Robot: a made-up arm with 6 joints.
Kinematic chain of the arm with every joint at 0, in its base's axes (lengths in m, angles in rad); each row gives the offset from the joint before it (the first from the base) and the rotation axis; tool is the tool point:
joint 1: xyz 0 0 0.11 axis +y
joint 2: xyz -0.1 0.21 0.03 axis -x
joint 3: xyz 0 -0.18 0 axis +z
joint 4: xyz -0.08 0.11 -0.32 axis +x
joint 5: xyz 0.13 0.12 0 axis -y
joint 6: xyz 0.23 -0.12 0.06 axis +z
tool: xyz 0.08 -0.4 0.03
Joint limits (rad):
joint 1: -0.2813..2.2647
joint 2: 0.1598..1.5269
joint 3: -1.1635..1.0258
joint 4: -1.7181..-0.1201
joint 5: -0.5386..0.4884
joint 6: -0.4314..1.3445
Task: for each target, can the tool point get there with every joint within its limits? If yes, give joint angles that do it. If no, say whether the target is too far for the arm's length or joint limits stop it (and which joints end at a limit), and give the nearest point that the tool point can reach.
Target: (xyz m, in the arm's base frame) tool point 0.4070 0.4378 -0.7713
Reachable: no: joint limits stop it (at a limit: joint 2, joint 4, joint 5, joint 6) | nearest point 0.2913 0.3431 -0.5209 | short by 0.292 m
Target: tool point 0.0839 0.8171 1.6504
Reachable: no: too far | nearest point 0.0395 0.2422 0.8355 | short by 0.998 m
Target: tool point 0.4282 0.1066 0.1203
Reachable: yes | joints 1.2149 1.1155 -0.6873 -1.2228 -0.2479 -0.1509
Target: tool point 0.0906 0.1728 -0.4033
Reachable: yes | joints 1.4119 0.6715 -0.2501 -1.3746 0.3023 0.7599
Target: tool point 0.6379 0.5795 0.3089
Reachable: no: joint limits stop it (at a limit: joint 1, joint 2, joint 5, joint 6) | nearest point 0.4716 0.4196 0.1623 | short by 0.273 m
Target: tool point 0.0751 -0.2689 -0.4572
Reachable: yes | joints 1.7271 0.6024 -0.8870 -1.2814 0.2562 1.1475
